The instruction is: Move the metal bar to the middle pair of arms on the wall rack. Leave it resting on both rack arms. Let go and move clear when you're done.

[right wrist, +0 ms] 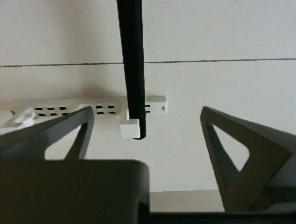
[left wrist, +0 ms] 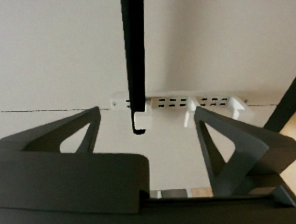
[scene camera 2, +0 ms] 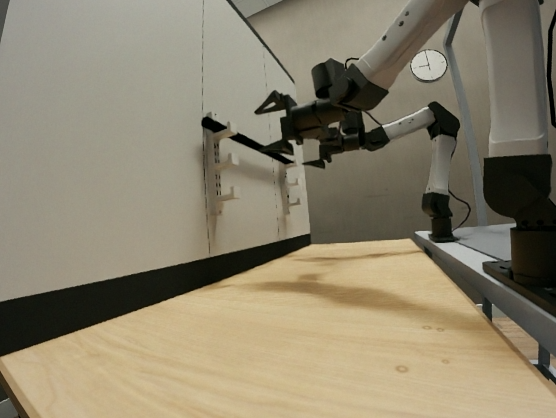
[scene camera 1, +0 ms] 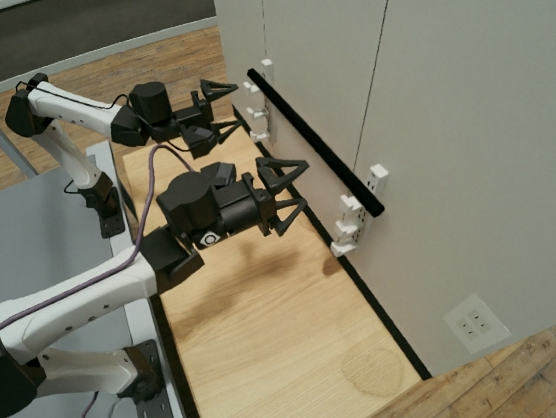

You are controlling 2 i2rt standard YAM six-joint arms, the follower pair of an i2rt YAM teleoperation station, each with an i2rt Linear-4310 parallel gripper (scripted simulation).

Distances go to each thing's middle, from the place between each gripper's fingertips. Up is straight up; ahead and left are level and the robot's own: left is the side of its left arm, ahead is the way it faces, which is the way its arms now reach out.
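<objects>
From my right hand [scene camera 1: 306, 183], I find the black metal bar [scene camera 1: 353, 183] 10 mm below, 80 mm ahead of the hand and 150 mm to the left of it. My left gripper [scene camera 2: 257, 131] is 8 cm short of the bar, 1 cm below it and 15 cm to the left of it.
</objects>
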